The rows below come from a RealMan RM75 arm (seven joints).
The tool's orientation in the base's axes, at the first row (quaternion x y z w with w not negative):
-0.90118, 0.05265, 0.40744, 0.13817
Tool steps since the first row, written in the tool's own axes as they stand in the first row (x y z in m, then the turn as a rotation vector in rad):
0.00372, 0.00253, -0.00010, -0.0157, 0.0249, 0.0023
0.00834, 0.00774, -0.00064, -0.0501, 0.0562, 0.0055
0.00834, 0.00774, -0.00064, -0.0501, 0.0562, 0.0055
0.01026, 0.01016, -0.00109, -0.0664, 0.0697, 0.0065
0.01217, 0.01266, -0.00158, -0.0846, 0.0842, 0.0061
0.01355, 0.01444, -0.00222, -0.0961, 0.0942, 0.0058
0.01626, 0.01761, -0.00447, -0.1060, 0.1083, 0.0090
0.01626, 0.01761, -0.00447, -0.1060, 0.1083, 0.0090
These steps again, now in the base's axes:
0.00201, -0.00238, -0.00324, -0.0172, -0.0234, 0.0052
0.00438, -0.00744, -0.00744, -0.0488, -0.0530, 0.0225
0.00438, -0.00744, -0.00744, -0.0488, -0.0530, 0.0225
0.00547, -0.00985, -0.00909, -0.0631, -0.0659, 0.0313
0.00657, -0.01235, -0.01073, -0.0779, -0.0802, 0.0422
0.00758, -0.01422, -0.01173, -0.0874, -0.0901, 0.0489
0.01033, -0.01786, -0.01299, -0.0992, -0.1028, 0.0514
0.01033, -0.01786, -0.01299, -0.0992, -0.1028, 0.0514

